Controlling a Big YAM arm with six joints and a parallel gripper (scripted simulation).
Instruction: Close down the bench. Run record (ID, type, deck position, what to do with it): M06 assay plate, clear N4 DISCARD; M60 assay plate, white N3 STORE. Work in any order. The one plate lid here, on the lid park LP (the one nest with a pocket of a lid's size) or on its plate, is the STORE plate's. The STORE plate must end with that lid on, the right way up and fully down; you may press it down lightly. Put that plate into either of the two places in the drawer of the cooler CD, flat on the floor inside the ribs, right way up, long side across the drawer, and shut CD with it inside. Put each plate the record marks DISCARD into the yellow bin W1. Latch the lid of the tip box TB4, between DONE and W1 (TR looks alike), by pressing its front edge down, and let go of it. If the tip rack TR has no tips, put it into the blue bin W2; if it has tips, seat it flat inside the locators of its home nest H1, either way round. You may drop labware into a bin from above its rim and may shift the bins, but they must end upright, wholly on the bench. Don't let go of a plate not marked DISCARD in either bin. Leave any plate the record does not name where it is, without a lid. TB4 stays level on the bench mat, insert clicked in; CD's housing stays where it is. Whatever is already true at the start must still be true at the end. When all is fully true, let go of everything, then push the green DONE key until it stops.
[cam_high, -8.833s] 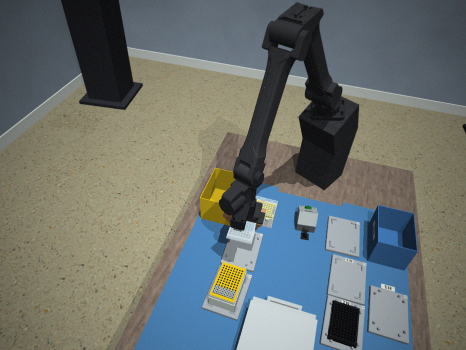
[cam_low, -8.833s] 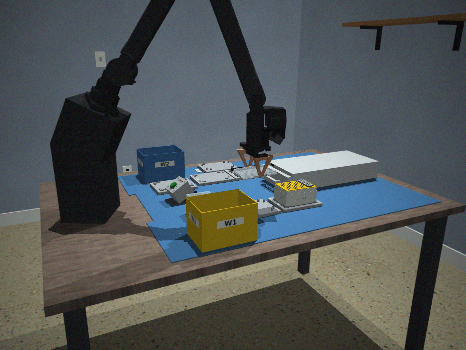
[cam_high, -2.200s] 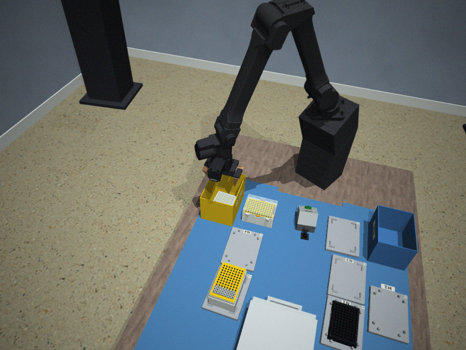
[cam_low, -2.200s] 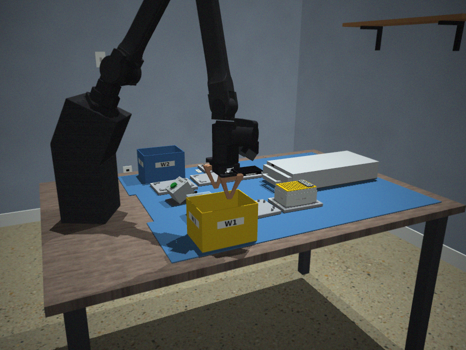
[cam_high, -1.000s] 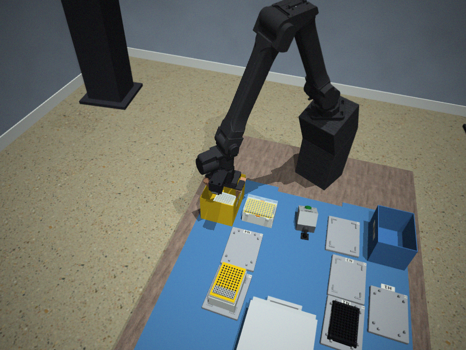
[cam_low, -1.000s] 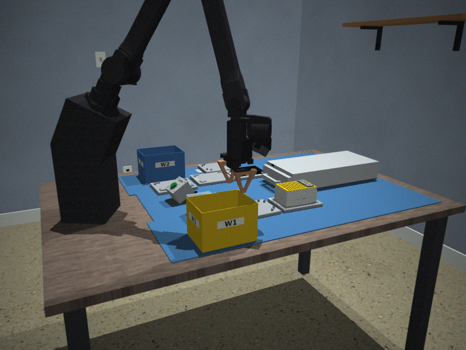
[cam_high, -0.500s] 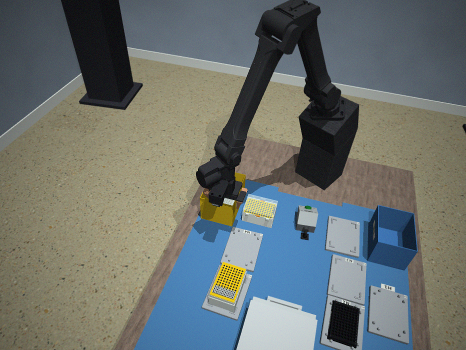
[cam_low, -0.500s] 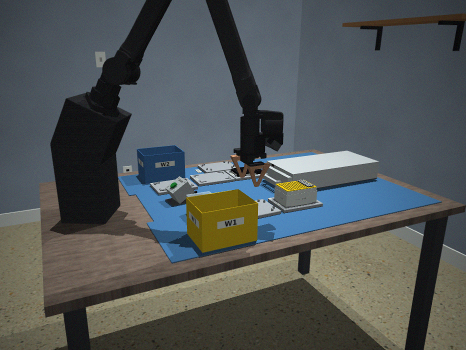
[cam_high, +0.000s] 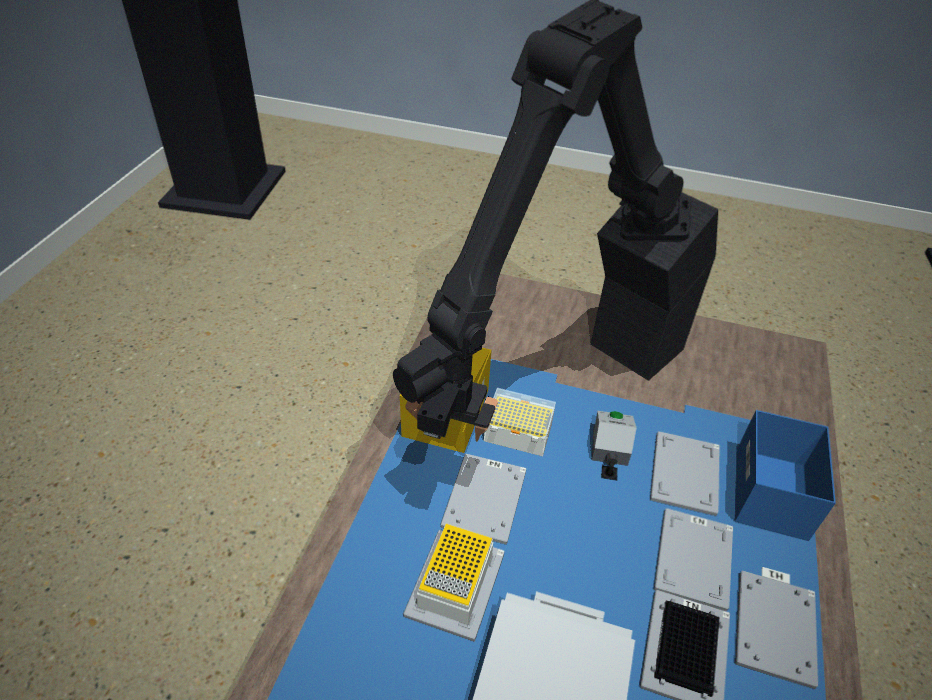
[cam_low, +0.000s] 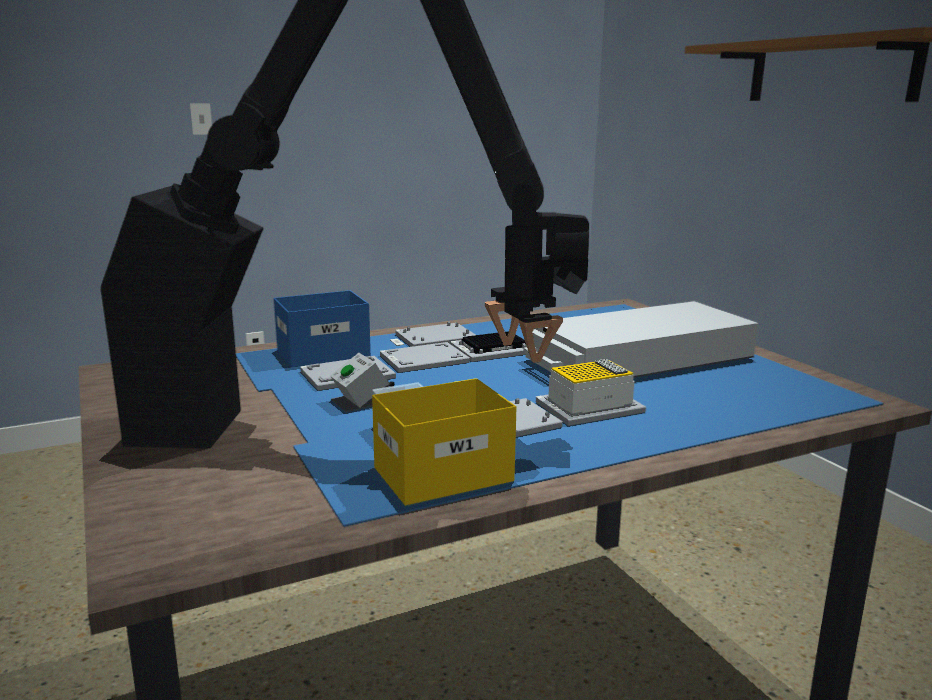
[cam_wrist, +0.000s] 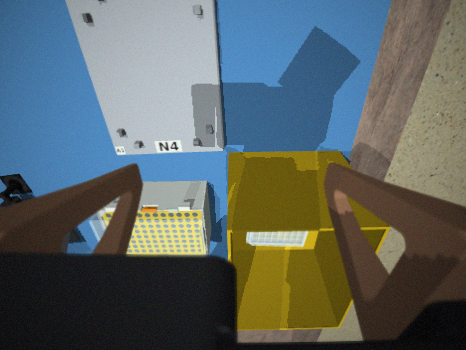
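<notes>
Now: hand 190 mm short of the tip rack TR, 110 mm above it and 50 mm to the right of it. The rest, counted from my hand: yellow bin W1 (170 mm behind, 120 mm below, 40 mm to the right); then clear assay plate M06 (170 mm behind, 150 mm below, 40 mm to the right); then nest N4 (160 mm below, 70 mm to the left, 20 mm ahead).
</notes>
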